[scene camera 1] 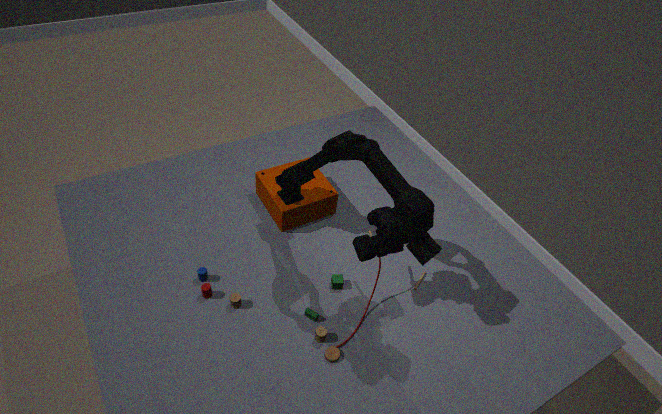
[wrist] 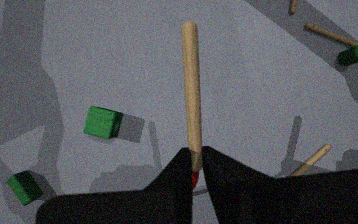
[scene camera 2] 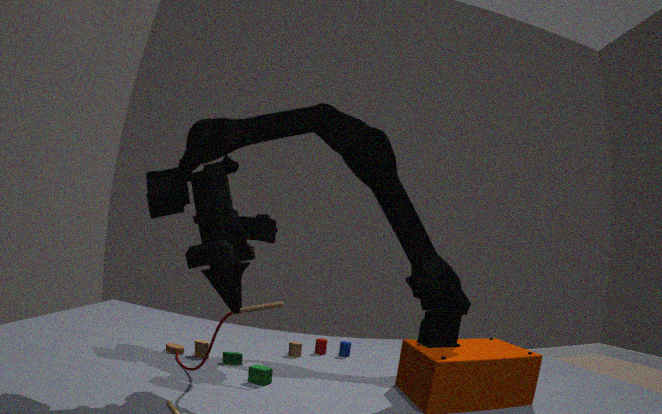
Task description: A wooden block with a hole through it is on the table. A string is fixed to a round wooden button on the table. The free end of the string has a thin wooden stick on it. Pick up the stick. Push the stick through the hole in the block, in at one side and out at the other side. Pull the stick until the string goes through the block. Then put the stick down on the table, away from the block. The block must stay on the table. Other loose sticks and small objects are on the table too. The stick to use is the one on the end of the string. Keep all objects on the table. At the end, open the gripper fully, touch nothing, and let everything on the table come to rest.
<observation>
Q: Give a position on a green block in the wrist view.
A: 27,190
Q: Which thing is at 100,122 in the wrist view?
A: A green block.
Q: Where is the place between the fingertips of the gripper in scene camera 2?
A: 237,312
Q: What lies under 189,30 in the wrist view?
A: A thin wooden stick.
</observation>
